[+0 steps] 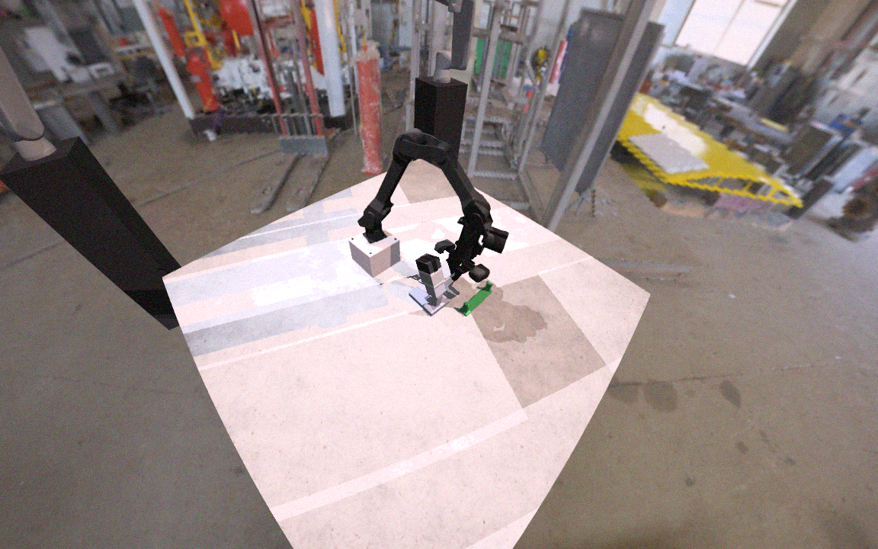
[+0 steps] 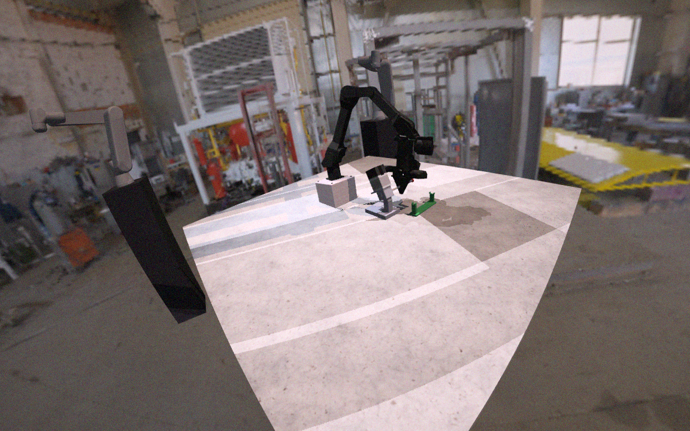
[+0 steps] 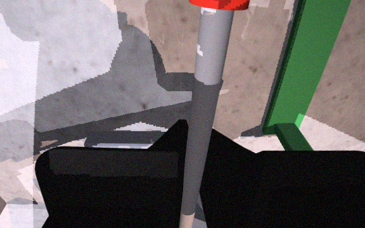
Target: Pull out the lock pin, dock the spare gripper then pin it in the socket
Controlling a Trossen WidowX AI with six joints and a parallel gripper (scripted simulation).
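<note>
Now: the socket 9 cm to the right of my gripper tip. From my gripper tip the other things lie so: spare gripper: 1 cm behind, 9 cm to the right, 7 cm above; then green stand: 8 cm ahead, 4 cm to the left, 2 cm below.
</note>
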